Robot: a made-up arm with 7 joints.
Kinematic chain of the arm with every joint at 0, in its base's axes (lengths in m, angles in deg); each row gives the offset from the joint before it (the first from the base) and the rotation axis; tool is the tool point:
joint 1: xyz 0 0 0.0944 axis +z
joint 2: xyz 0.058 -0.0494 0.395 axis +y
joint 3: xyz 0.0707 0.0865 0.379 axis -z
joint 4: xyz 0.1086 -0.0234 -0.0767 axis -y
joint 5: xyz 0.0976 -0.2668 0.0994 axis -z
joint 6: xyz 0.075 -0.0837 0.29 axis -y
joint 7: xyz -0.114 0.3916 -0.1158 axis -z
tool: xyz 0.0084 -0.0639 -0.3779
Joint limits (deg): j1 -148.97..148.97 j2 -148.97..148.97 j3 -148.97..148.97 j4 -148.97..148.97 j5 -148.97..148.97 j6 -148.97..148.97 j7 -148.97..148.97
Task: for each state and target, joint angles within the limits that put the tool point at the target. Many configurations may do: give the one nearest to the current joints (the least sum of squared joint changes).
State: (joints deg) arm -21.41 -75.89 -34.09 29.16 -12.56 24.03 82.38
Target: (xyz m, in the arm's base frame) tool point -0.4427 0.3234 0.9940
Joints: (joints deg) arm -8.26 -89.09 -28.99 42.64 2.31 48.85 80.97
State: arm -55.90 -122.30 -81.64 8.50 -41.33 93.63 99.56
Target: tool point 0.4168 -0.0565 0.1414
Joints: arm -84.95 -148.15 -95.03 -15.95 -38.03 70.29 100.19
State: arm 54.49 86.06 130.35 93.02 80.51 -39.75 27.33
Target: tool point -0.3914 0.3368 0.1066
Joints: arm 94.25 95.54 105.72 118.23 80.67 -77.90 30.63
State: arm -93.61 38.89 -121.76 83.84 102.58 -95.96 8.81
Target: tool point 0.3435 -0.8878 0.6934
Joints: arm -56.77 57.45 -134.65 82.52 112.32 -89.99 7.38
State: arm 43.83 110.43 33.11 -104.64 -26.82 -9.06 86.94
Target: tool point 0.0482 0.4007 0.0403
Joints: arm 86.20 117.96 13.86 -103.87 -5.98 -24.16 94.44
